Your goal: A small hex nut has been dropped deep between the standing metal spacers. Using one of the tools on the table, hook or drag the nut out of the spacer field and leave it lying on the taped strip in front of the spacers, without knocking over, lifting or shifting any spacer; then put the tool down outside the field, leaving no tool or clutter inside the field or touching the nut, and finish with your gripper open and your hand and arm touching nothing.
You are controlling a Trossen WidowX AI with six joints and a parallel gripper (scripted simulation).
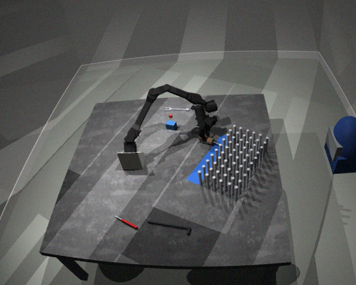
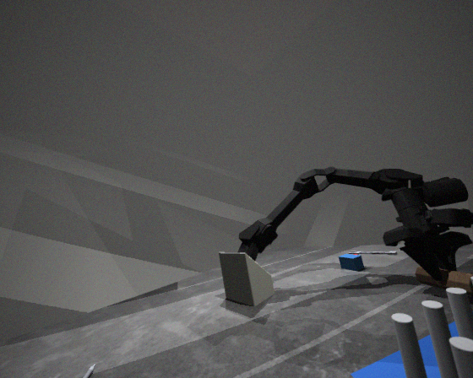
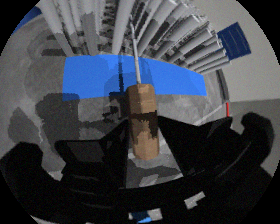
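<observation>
The blue taped strip is 40 mm ahead of my gripper tip, 110 mm to the right of it and 30 mm below it. Round my gripper tip: silver wrench (230 mm behind, 330 mm to the left, 30 mm below); then small red piece (270 mm behind, 250 mm to the left, 30 mm below); then blue cube (240 mm behind, 150 mm to the left, 10 mm below).
</observation>
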